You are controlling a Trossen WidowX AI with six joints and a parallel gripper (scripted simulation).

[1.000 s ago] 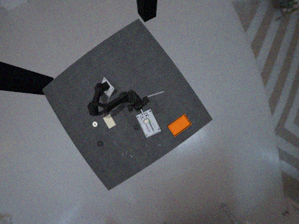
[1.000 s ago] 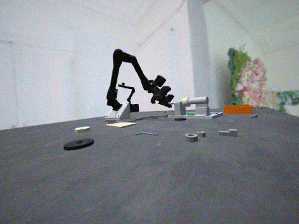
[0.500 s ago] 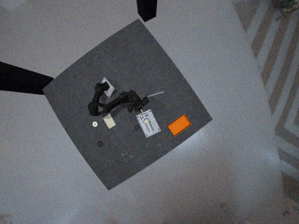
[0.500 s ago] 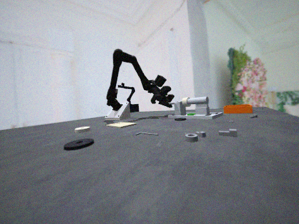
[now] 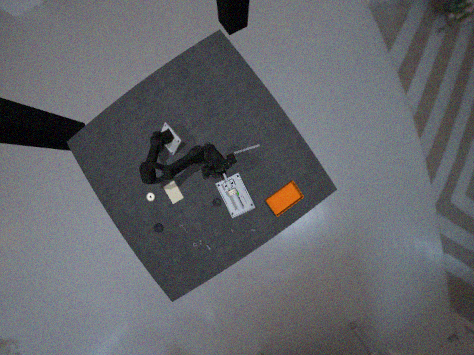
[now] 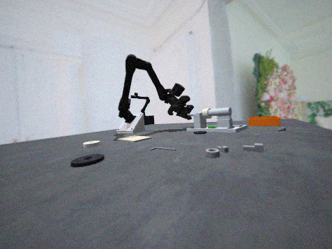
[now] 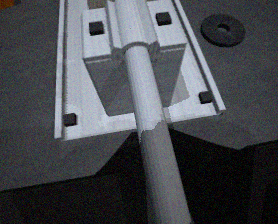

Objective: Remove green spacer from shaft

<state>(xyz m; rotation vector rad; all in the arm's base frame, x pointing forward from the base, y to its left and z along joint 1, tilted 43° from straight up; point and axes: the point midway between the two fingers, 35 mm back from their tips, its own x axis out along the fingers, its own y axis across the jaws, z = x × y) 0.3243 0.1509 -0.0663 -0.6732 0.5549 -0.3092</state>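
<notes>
My gripper tip is 5 cm short of the grey shaft and 2 cm below it. The rest, counted from my gripper tip: cream spacer (10 cm ahead, 1 cm to the right, 2 cm above); cream tile (7 cm behind, 33 cm to the right, 5 cm below); green spacer (13 cm ahead, 1 cm to the right, 4 cm below).
</notes>
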